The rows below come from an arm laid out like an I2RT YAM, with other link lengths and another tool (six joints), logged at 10 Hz.
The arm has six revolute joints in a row. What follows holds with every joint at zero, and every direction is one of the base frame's.
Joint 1 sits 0.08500 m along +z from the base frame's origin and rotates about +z.
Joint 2 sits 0.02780 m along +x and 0.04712 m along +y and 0.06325 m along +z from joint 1 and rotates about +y.
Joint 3 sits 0.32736 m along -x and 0.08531 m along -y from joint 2 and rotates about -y.
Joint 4 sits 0.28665 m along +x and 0.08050 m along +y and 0.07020 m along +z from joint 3 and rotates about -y.
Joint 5 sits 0.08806 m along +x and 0.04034 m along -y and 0.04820 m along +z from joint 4 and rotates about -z.
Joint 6 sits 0.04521 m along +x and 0.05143 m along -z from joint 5 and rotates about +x.
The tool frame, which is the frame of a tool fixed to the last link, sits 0.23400 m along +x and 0.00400 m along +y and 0.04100 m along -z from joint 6; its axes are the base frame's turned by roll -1.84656, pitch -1.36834 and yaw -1.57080 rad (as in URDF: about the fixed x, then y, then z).
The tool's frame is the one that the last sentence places.
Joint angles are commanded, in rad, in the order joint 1, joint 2, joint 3, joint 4, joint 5, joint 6. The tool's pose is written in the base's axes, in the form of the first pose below.
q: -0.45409, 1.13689, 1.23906, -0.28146, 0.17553, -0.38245
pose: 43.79 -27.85 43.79 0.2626 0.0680 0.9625 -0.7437 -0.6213 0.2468
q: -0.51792, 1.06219, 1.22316, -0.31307, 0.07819, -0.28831
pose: 41.64 -26.91 45.08 0.1792 -0.0037 0.9838 -0.7492 -0.6486 0.1340
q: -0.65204, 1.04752, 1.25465, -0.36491, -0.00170, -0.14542
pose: 38.66 -29.46 45.79 0.0902 -0.1406 0.9860 -0.8025 -0.5965 -0.0116
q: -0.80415, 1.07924, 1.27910, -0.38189, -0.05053, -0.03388
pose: 35.55 -34.21 45.26 0.0089 -0.2508 0.9680 -0.8654 -0.4870 -0.1182
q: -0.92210, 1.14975, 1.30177, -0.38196, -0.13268, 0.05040
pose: 34.46 -38.02 43.40 -0.0448 -0.3513 0.9352 -0.8840 -0.4221 -0.2010
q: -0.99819, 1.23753, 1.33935, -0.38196, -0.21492, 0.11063
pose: 34.68 -40.91 41.55 -0.0762 -0.4372 0.8961 -0.8818 -0.3900 -0.2652
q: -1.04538, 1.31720, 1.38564, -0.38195, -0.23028, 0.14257
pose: 34.28 -44.13 40.33 -0.1025 -0.4798 0.8714 -0.8947 -0.3385 -0.2916
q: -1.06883, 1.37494, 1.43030, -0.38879, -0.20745, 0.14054
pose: 33.56 -46.80 39.68 -0.1087 -0.4859 0.8672 -0.9138 -0.2947 -0.2797
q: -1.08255, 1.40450, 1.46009, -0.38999, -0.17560, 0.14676
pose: 32.69 -48.64 39.77 -0.1264 -0.4803 0.8680 -0.9277 -0.2526 -0.2748
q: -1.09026, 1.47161, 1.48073, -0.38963, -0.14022, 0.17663
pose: 32.46 -51.02 37.22 -0.1433 -0.5179 0.8433 -0.9419 -0.1904 -0.2769
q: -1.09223, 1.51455, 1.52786, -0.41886, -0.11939, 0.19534
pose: 32.38 -52.21 36.63 -0.1544 -0.5376 0.8289 -0.9480 -0.1557 -0.2775
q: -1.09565, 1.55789, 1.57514, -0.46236, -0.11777, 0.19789
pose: 32.47 -52.91 35.55 -0.1439 -0.5664 0.8115 -0.9535 -0.1402 -0.2669
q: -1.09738, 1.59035, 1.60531, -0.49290, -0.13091, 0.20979
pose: 32.91 -53.11 34.52 -0.1402 -0.5975 0.7895 -0.9531 -0.1345 -0.2711
